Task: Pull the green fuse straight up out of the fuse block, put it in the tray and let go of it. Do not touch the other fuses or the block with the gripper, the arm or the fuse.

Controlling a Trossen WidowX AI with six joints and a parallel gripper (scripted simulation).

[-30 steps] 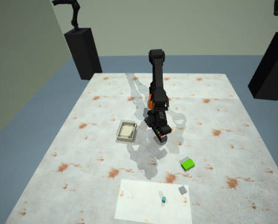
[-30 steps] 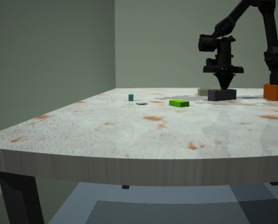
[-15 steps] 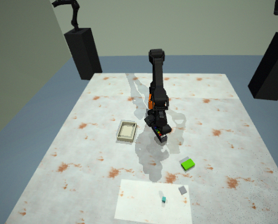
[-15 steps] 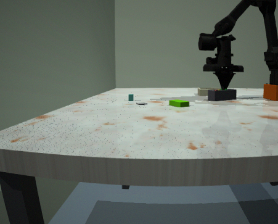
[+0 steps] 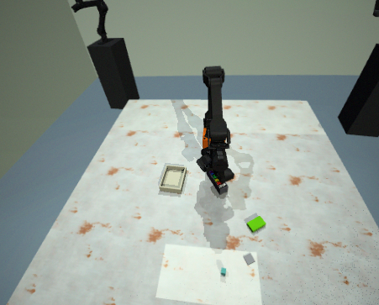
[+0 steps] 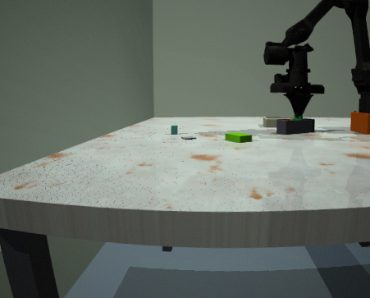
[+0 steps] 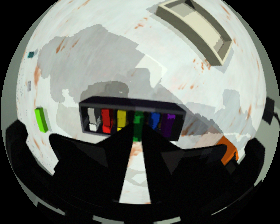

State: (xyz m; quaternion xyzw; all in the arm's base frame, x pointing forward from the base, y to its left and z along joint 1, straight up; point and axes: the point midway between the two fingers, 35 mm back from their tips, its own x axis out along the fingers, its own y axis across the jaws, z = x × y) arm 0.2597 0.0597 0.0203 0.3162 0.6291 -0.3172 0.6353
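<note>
Right now the beige tray is 20 cm to the right of my gripper tip, 4 cm below it and 3 cm ahead of it. Also, from my gripper tip: grey square (31 cm ahead, 16 cm to the left, 4 cm below); then small teal cube (37 cm ahead, 8 cm to the left, 3 cm below); then green fuse (1 cm below).
</note>
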